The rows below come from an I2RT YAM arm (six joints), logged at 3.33 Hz.
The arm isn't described. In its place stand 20 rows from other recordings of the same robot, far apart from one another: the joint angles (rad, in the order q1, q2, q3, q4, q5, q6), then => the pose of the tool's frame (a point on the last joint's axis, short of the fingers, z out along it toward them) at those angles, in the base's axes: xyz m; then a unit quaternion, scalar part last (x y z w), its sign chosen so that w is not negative.
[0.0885, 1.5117, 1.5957, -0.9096, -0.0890, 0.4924] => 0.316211 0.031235 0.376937 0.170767 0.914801 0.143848 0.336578
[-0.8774, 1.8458, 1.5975, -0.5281, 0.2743, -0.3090] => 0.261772 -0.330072 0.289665 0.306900 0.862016 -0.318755 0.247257
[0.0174, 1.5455, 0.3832, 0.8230, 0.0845, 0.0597] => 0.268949 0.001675 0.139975 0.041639 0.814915 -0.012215 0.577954
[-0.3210, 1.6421, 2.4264, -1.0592, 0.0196, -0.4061] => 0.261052 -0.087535 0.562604 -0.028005 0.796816 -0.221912 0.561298
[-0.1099, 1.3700, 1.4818, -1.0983, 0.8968, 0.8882] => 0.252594 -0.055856 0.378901 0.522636 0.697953 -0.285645 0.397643
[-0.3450, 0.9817, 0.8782, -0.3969, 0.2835, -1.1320] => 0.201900 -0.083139 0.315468 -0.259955 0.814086 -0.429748 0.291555
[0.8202, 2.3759, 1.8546, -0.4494, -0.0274, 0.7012] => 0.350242 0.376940 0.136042 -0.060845 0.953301 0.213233 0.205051
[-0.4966, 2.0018, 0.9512, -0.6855, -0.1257, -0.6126] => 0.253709 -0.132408 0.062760 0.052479 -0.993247 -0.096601 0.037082
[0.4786, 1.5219, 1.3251, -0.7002, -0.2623, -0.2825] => 0.285762 0.158663 0.303426 -0.387677 0.852685 0.154912 0.314066
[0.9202, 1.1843, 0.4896, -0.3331, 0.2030, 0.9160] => 0.128883 0.157478 0.154076 0.025160 0.958467 0.152671 0.239582
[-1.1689, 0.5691, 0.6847, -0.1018, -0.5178, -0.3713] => 0.070579 -0.121009 0.345071 0.095617 0.696320 -0.350106 0.619210
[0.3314, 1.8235, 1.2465, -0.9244, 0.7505, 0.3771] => 0.320897 0.084741 0.185958 0.033957 0.929323 -0.332344 0.157332
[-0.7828, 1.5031, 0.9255, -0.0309, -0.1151, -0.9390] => 0.236757 -0.229763 0.230873 -0.095586 0.880222 -0.317186 0.339802
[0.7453, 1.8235, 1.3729, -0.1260, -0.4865, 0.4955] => 0.298170 0.297817 0.258930 -0.220240 0.832139 0.441330 0.253508
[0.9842, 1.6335, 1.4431, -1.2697, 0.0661, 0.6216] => 0.168332 0.249022 0.280680 -0.178136 0.981897 0.016856 0.062140
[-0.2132, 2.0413, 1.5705, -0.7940, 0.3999, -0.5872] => 0.405028 -0.101866 0.189326 -0.150337 0.957369 -0.238982 0.061084
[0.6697, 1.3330, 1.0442, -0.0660, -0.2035, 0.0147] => 0.240016 0.199214 0.319991 -0.317603 0.754484 0.269227 0.507346
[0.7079, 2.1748, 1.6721, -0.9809, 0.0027, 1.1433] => 0.321487 0.275030 0.156146 0.215836 0.975455 0.034012 0.027287
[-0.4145, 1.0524, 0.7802, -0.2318, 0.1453, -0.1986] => 0.214803 -0.100143 0.281990 0.129221 0.849837 -0.212623 0.464618
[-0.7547, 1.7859, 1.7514, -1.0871, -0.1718, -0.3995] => 0.274171 -0.249480 0.324676 0.152788 0.959387 -0.050970 0.231591
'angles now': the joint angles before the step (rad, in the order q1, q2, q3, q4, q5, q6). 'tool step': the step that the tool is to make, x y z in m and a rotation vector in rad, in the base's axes. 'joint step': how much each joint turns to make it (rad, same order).
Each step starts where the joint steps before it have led.
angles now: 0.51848, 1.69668, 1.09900, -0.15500, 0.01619, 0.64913
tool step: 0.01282, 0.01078, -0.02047, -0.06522, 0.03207, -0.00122
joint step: 0.01124, 0.09878, 0.05043, -0.01137, 0.03733, -0.01989
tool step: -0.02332, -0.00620, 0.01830, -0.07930, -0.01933, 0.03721
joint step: 0.02233, -0.10559, -0.04219, -0.08273, 0.04697, -0.06414
